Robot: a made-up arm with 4 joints.
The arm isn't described. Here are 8 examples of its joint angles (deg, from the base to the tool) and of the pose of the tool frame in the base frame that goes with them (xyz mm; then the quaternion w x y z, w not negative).
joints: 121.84 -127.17 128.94 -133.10
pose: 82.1 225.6 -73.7 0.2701 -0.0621 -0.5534 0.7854
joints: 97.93 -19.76 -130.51 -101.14
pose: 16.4 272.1 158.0 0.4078 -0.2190 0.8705 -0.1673
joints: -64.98 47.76 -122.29 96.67
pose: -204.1 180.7 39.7 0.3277 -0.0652 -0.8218 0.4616
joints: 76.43 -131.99 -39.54 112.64
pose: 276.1 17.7 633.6 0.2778 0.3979 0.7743 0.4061
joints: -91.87 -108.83 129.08 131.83
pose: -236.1 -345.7 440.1 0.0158 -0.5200 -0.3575 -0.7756
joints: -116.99 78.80 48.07 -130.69
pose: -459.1 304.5 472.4 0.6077 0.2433 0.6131 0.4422
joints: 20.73 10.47 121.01 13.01
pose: 164.3 -492.1 99.4 0.4922 -0.8618 -0.1032 0.0663
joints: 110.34 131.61 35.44 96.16
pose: 245.3 412.1 70.2 0.1808 -0.0165 -0.8776 0.4436
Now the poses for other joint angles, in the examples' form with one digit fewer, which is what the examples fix.
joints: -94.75 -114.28 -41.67 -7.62
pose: 33 -50 184 0.085 0.681 0.436 -0.582
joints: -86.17 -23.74 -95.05 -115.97
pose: -81 -158 -18 0.276 -0.662 -0.320 0.619
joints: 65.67 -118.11 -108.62 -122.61
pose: -70 -252 151 0.068 0.529 -0.380 0.755
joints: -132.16 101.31 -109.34 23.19
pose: 22 328 94 0.727 -0.326 -0.601 0.068
